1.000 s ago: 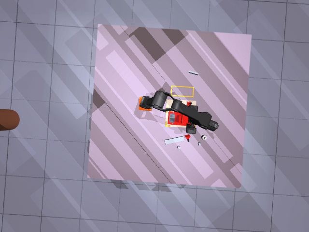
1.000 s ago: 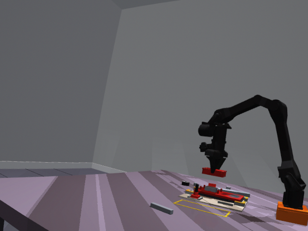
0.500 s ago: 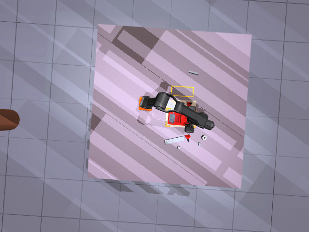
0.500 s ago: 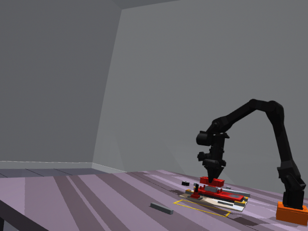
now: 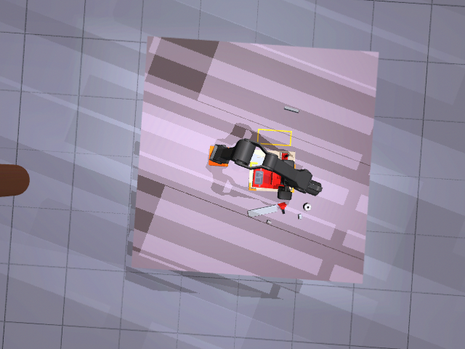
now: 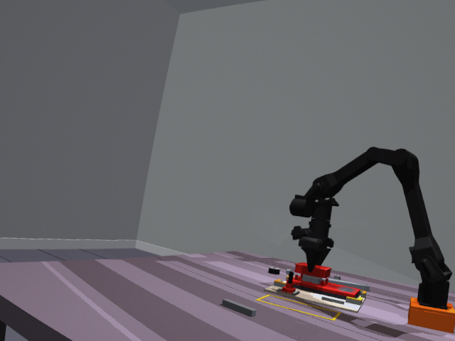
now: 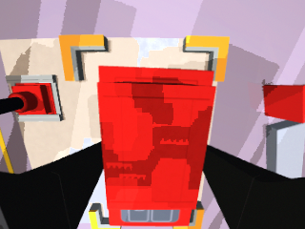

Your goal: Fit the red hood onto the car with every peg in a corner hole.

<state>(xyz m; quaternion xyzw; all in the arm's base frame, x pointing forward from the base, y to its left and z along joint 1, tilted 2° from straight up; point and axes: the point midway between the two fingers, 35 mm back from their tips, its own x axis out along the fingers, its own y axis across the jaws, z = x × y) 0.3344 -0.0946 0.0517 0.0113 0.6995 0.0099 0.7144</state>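
Now: gripper tip 10 mm below the car hood. The rest, counted from my gripper tip: wheel 180 mm ahead, 140 mm to the right, 50 mm below; then grey engine block 30 mm below; then jig 30 mm behind, 30 mm to the left, 50 mm below.
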